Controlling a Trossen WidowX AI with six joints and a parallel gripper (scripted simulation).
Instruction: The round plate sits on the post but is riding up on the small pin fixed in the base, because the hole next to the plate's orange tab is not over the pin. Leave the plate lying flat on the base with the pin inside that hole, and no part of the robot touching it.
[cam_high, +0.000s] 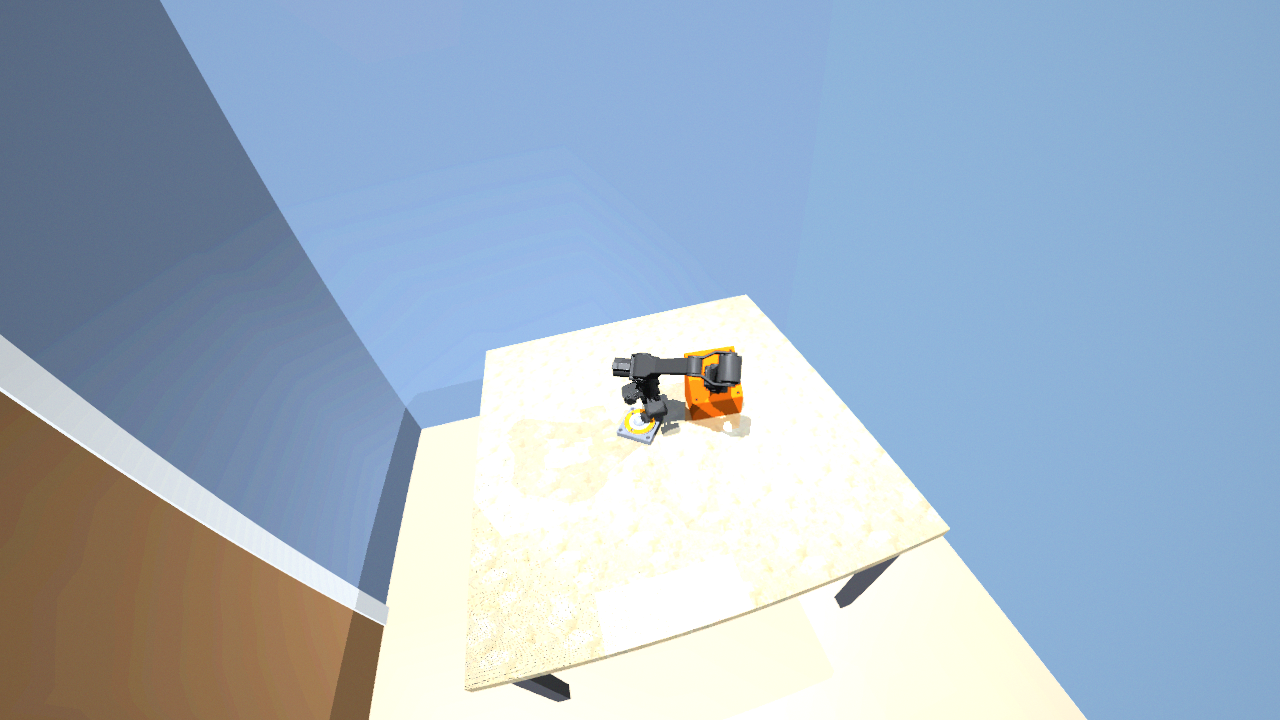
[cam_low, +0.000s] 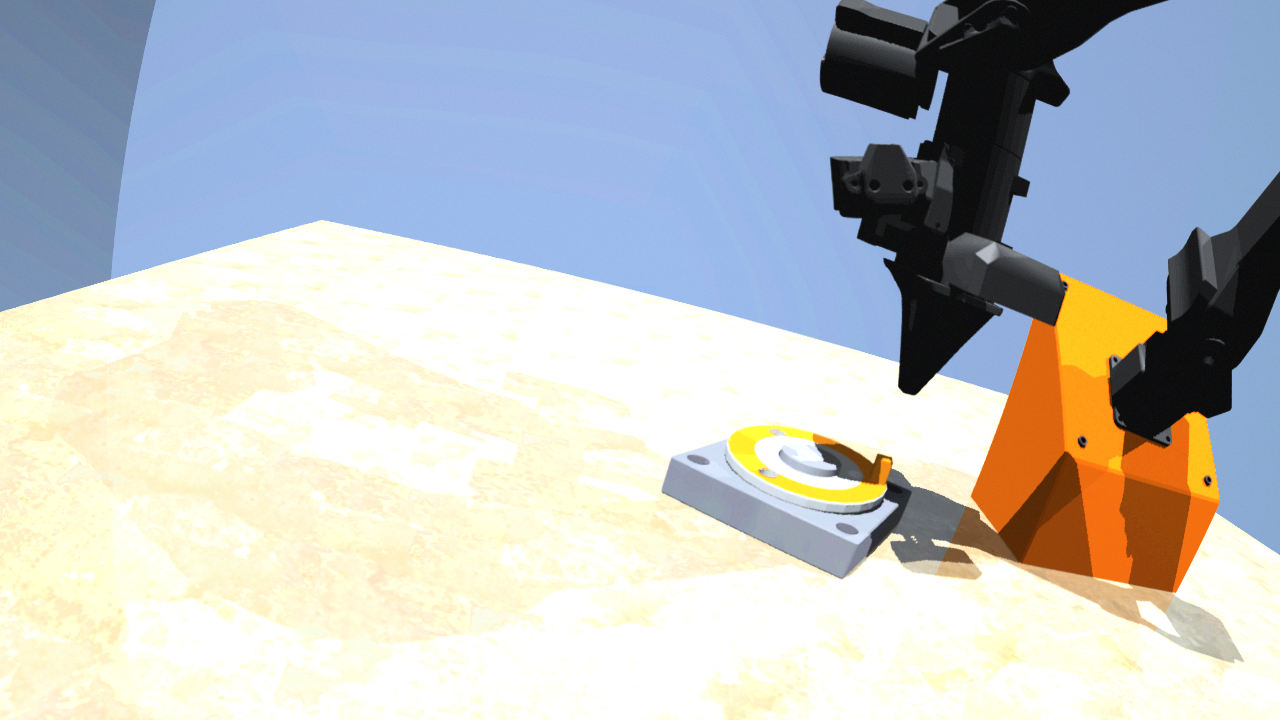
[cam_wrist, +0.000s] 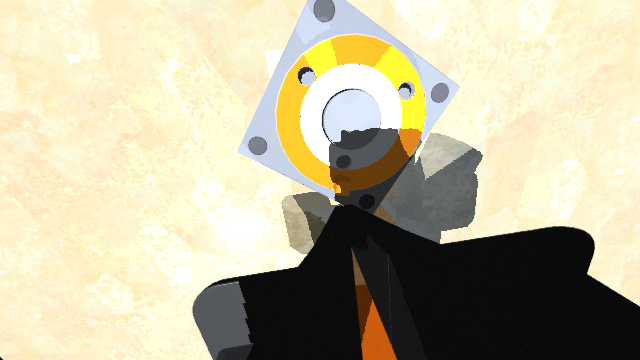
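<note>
My gripper tip is 20 mm short of the plate, 10 mm to the left of it and 60 mm above it. Round my gripper tip: grey square base: 40 mm ahead, 10 mm to the right, 70 mm below.
</note>
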